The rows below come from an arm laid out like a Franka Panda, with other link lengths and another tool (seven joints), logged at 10 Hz.
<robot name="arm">
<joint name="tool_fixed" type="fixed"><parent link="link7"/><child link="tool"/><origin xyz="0.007 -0.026 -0.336" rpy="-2.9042 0 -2.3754"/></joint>
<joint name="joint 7" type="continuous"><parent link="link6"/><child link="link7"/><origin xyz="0.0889 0 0" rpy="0 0 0"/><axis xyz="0 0 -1"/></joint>
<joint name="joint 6" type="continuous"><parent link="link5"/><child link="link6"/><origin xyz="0 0 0" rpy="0 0 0"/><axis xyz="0 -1 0"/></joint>
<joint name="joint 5" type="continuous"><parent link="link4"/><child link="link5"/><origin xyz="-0.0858 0 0.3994" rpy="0 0 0"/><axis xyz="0 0 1"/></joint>
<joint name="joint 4" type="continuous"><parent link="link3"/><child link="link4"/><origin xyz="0.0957 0 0" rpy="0 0 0"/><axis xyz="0 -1 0"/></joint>
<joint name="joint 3" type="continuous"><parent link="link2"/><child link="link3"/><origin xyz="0 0 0.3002" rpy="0 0 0"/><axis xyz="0 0 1"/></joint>
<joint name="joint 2" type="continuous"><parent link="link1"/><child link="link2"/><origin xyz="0 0 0" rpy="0 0 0"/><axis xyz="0 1 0"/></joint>
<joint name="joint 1" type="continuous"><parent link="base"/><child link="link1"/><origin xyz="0 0 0.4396" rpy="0 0 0"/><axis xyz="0 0 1"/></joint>
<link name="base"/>
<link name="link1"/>
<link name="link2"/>
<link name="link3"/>
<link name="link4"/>
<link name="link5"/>
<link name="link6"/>
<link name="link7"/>
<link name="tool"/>
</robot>
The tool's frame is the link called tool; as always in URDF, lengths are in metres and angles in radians. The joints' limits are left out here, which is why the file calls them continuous.
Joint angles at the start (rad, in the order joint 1, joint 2, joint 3, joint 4, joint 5, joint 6, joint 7): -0.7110, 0.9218, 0.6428, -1.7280, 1.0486, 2.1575, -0.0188
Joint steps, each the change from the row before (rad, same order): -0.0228, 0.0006, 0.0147, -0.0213, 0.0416, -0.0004, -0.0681; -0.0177, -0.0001, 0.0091, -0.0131, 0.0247, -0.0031, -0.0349; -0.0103, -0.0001, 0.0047, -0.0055, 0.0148, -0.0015, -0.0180; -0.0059, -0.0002, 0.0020, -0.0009, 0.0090, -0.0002, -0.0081; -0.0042, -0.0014, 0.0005, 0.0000, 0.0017, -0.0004, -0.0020; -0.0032, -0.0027, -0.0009, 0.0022, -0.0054, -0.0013, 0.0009
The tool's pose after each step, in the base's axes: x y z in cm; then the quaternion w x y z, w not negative. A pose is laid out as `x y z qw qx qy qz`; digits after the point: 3 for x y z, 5 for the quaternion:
70.125 18.135 14.686 0.07959 0.11346 0.84425 0.51772
70.271 17.912 15.151 0.09128 0.11460 0.83804 0.52557
70.471 17.662 15.461 0.09851 0.11656 0.83435 0.52969
70.713 17.383 15.671 0.10317 0.11901 0.83225 0.53156
70.843 17.093 15.782 0.10553 0.12014 0.83181 0.53153
70.941 16.716 15.858 0.10748 0.11896 0.83298 0.52956

